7 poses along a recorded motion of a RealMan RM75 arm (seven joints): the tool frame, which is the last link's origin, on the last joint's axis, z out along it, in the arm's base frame.
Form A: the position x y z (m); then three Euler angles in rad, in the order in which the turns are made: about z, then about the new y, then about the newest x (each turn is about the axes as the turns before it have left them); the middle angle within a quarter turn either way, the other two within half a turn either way.
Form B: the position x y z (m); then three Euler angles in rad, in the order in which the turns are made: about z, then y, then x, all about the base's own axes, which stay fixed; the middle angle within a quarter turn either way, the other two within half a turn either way. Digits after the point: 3 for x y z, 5 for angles.
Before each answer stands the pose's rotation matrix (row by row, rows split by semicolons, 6 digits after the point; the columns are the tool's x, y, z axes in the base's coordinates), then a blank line. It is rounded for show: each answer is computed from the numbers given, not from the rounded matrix.
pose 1, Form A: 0.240 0.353 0.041 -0.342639 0.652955 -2.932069
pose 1, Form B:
0.748121 -0.447645 -0.489826; -0.266861 -0.878818 0.395556; -0.607536 -0.165208 -0.776921

0.240 0.353 0.041 0.53921 -0.51189 -2.67067
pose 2, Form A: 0.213 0.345 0.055 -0.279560 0.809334 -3.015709
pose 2, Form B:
0.663193 -0.361099 -0.655578; -0.190388 -0.928495 0.318825; -0.723828 -0.086628 -0.684521

0.213 0.345 0.055 0.49860 -0.71495 -2.70571
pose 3, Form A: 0.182 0.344 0.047 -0.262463 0.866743 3.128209
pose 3, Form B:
0.625145 -0.249585 -0.739528; -0.167952 -0.968314 0.184824; -0.762225 0.008663 -0.647255

0.182 0.344 0.047 0.37985 -0.83237 -2.86344
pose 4, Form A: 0.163 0.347 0.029 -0.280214 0.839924 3.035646
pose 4, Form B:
0.641484 -0.199342 -0.740784; -0.184610 -0.977384 0.103147; -0.744592 0.070589 -0.663777

0.163 0.347 0.029 0.30129 -0.83424 -2.98743
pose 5, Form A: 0.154 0.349 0.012 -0.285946 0.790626 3.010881
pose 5, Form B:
0.674839 -0.190776 -0.712879; -0.198405 -0.977343 0.073733; -0.710794 0.091681 -0.697400

0.154 0.349 0.012 0.27551 -0.79360 -3.03626
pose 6, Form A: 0.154 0.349 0.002 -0.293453 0.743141 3.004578
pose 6, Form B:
0.704869 -0.198084 -0.681119; -0.212995 -0.975011 0.063132; -0.676604 0.100575 -0.729446

0.154 0.349 0.002 0.27396 -0.74929 -3.05526
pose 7, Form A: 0.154 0.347 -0.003 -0.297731 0.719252 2.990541
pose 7, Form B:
0.719201 -0.195235 -0.666808; -0.220688 -0.974201 0.047208; -0.658822 0.113204 -0.743733

0.154 0.347 -0.003 0.26507 -0.72992 -3.07820
